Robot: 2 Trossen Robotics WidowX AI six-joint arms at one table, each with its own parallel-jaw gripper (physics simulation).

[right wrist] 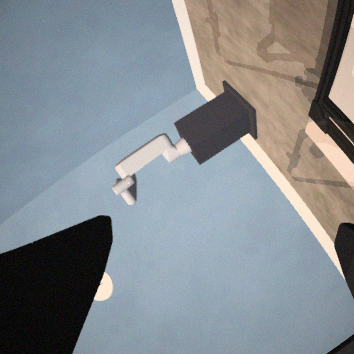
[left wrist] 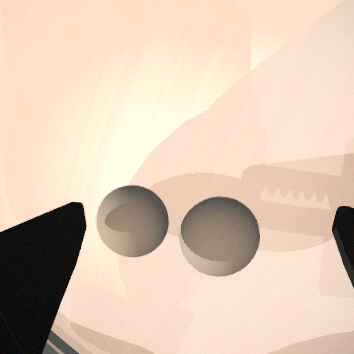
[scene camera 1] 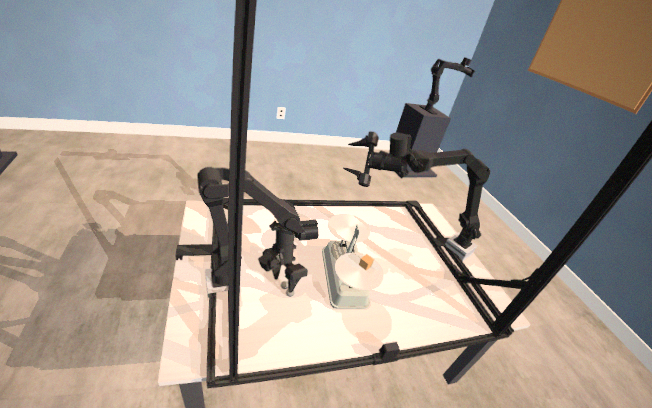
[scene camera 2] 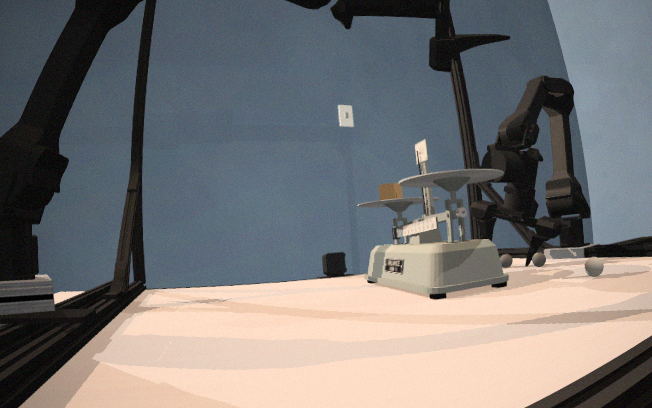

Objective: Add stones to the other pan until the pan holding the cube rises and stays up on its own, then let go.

my left gripper: left wrist; scene camera 1 283, 285; scene camera 2; not seen in the right wrist view (out of frame)
same spot on my left gripper: (left wrist: 47, 246) = (scene camera 2: 491, 239)
